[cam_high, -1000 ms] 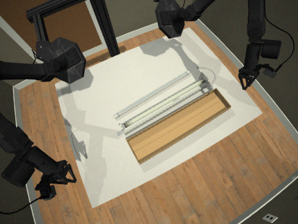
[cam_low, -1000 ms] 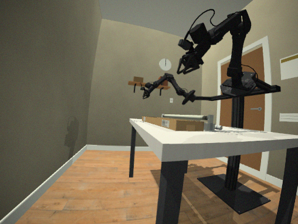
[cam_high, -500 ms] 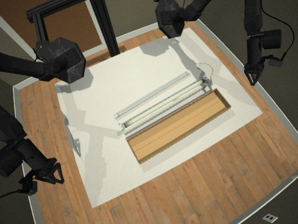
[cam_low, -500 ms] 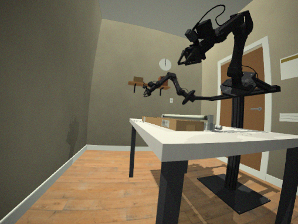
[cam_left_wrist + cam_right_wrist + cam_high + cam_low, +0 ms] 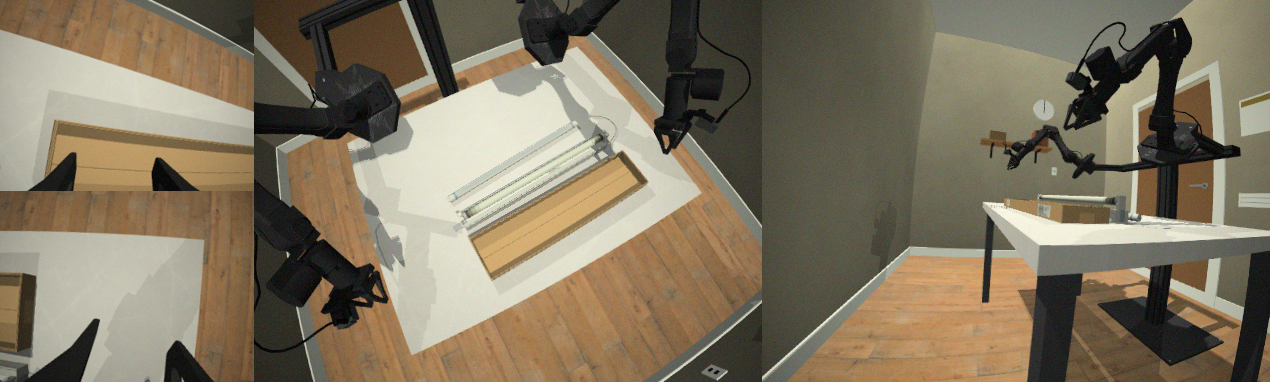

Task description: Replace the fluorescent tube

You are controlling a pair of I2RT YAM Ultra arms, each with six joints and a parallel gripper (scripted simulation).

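Now: left hand 32 cm to the left of the old fluorescent tube, 20 cm above it and 19 cm past it. The rest, counted from my left hand: LED tube (34 cm to the right, 30 cm behind, 25 cm below); brown carton (30 cm to the right, 24 cm below, 3 cm behind).
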